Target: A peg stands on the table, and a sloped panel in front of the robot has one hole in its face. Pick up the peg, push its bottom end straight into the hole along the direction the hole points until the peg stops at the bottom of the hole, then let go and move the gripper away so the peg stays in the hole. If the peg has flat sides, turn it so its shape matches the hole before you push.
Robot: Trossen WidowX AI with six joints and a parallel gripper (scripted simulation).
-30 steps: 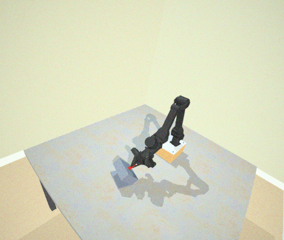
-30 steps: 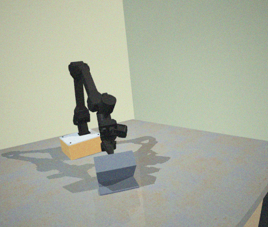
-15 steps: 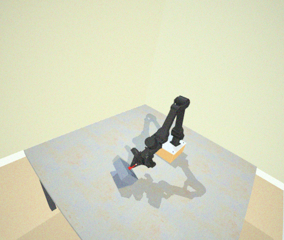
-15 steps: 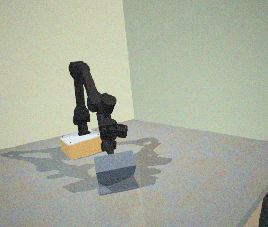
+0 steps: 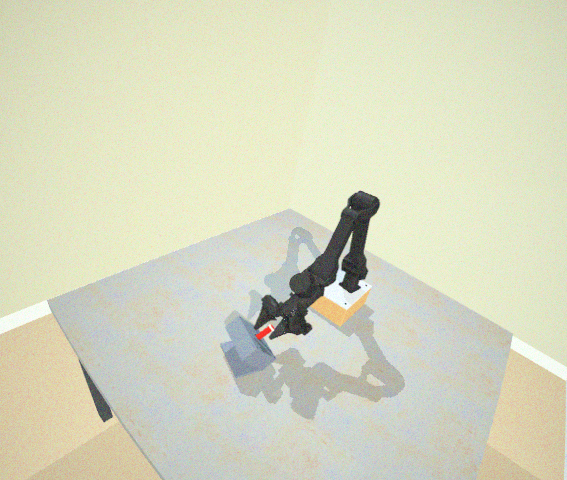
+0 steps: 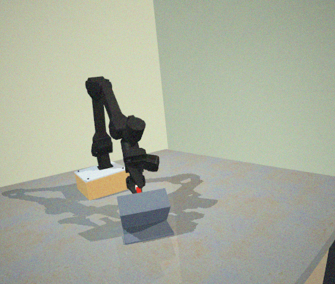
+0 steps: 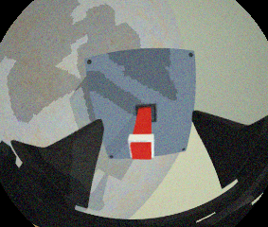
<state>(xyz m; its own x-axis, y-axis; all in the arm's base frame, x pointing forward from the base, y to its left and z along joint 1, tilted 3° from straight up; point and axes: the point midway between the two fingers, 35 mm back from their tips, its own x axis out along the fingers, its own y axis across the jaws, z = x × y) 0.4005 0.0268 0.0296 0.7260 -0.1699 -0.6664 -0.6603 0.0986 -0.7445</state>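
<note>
Right now my gripper tip is 10 mm past the red peg. From my gripper tip the other things lie so: grey sloped panel 30 mm below, 30 mm ahead, 10 mm to the right.
</note>
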